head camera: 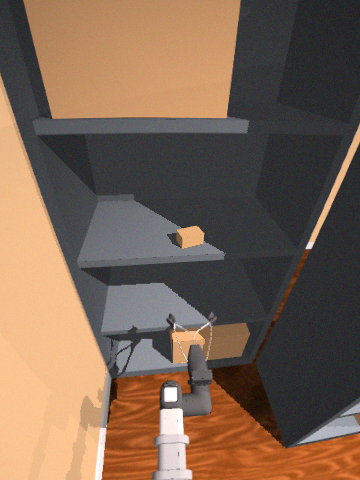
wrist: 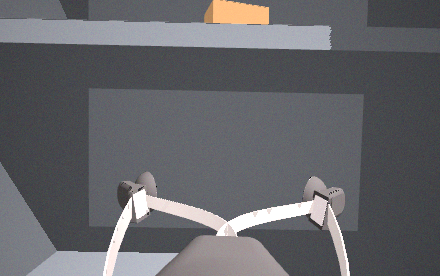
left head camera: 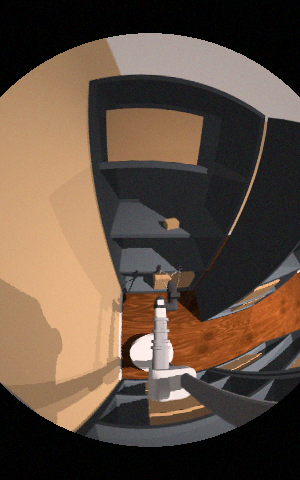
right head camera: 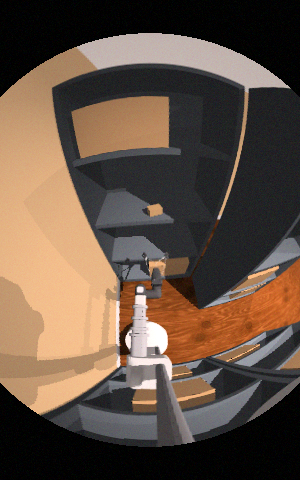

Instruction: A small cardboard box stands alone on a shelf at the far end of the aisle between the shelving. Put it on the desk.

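Seen in the pictures: gripper, fingertip midpoint: (head camera: pixel 191 313) (wrist: pixel 229 190) (left head camera: pixel 168 265) (right head camera: pixel 154 252); robot's base at its link origin: (left head camera: pixel 150 351) (right head camera: pixel 147 339).
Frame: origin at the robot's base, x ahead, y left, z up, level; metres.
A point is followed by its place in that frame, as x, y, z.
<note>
The small cardboard box (head camera: pixel 190 237) @(0.794, -0.080, 1.009) (left head camera: pixel 171 223) @(0.798, -0.079, 1.009) (right head camera: pixel 154 210) @(0.795, -0.083, 1.004) (wrist: pixel 241 13) @(0.798, -0.091, 0.998) stands alone on a middle shelf (head camera: pixel 150 260) @(0.735, 0.070, 0.949) (left head camera: pixel 145 235) @(0.733, 0.092, 0.947) (right head camera: pixel 125 226) @(1.167, 0.248, 0.510) (wrist: pixel 165 35) @(0.739, 0.010, 0.945) of the grey unit, near the shelf's front edge. In the wrist view it is at the top, partly cut off. My gripper (head camera: pixel 192 319) @(0.627, -0.082, 0.767) (left head camera: pixel 170 269) @(0.627, -0.082, 0.767) (wrist: pixel 229 190) @(0.627, -0.082, 0.767) is open and empty, with its fingertips wide apart. It is lower than the box's shelf and in front of the unit. The desk does not show clearly in these views.
A large cardboard box (head camera: pixel 135 60) @(0.754, 0.076, 1.541) fills much of the shelf above. Two cardboard boxes (head camera: pixel 187 346) @(0.767, -0.101, 0.251) (head camera: pixel 227 341) @(0.784, -0.335, 0.262) are on the bottom shelf, behind the gripper. A tan wall (head camera: pixel 40 300) @(0.523, 0.368, 0.991) stands close on the left, and a dark shelving side panel (head camera: pixel 310 325) @(0.604, -0.581, 0.693) on the right.
</note>
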